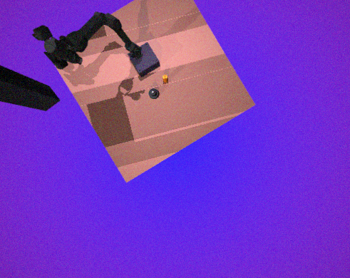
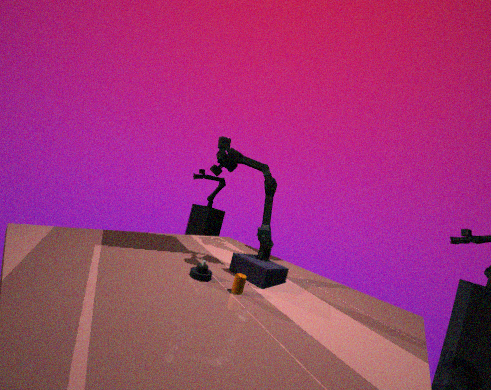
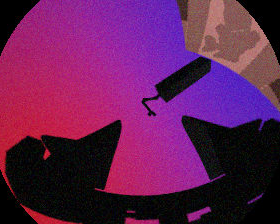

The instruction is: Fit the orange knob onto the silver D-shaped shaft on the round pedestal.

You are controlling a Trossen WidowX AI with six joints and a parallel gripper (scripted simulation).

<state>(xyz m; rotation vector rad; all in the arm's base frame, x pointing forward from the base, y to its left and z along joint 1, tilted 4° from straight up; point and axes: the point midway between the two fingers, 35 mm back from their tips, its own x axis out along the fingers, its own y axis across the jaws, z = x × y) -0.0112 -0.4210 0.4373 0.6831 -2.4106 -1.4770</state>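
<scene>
Right now my gripper tip is 350 mm short of the orange knob, 500 mm to the right of it and 460 mm above it. Also, from my gripper tip: round dark pedestal (380 mm ahead, 350 mm to the left, 480 mm below).
</scene>
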